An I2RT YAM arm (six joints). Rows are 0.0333 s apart.
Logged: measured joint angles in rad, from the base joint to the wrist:
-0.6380, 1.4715, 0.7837, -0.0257, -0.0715, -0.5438
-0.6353, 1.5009, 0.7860, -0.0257, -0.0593, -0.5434
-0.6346, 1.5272, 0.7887, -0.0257, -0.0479, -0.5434
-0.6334, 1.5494, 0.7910, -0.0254, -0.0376, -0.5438
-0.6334, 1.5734, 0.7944, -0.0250, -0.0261, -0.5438
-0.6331, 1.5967, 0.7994, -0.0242, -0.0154, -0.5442
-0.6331, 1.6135, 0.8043, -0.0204, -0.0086, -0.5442
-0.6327, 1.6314, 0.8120, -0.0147, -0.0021, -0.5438
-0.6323, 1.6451, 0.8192, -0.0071, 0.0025, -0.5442
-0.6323, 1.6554, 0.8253, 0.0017, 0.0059, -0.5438
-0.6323, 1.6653, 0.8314, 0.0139, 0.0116, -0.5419
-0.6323, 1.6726, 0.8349, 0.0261, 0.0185, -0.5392
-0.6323, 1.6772, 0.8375, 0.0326, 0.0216, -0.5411
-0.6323, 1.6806, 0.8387, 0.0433, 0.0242, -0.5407
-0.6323, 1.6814, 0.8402, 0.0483, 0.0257, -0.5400
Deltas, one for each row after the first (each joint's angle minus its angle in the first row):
0.0027, 0.0294, 0.0023, 0.0000, 0.0122, 0.0004
0.0034, 0.0557, 0.0050, 0.0000, 0.0236, 0.0004
0.0046, 0.0779, 0.0073, 0.0003, 0.0339, 0.0000
0.0046, 0.1019, 0.0107, 0.0007, 0.0454, 0.0000
0.0049, 0.1252, 0.0157, 0.0015, 0.0561, -0.0004
0.0049, 0.1420, 0.0206, 0.0053, 0.0629, -0.0004
0.0053, 0.1599, 0.0283, 0.0110, 0.0694, 0.0000
0.0057, 0.1736, 0.0355, 0.0186, 0.0740, -0.0004
0.0057, 0.1839, 0.0416, 0.0274, 0.0774, 0.0000
0.0057, 0.1938, 0.0477, 0.0396, 0.0831, 0.0019
0.0057, 0.2011, 0.0512, 0.0518, 0.0900, 0.0046
0.0057, 0.2057, 0.0538, 0.0583, 0.0931, 0.0027
0.0057, 0.2091, 0.0550, 0.0690, 0.0957, 0.0031
0.0057, 0.2099, 0.0565, 0.0740, 0.0972, 0.0038

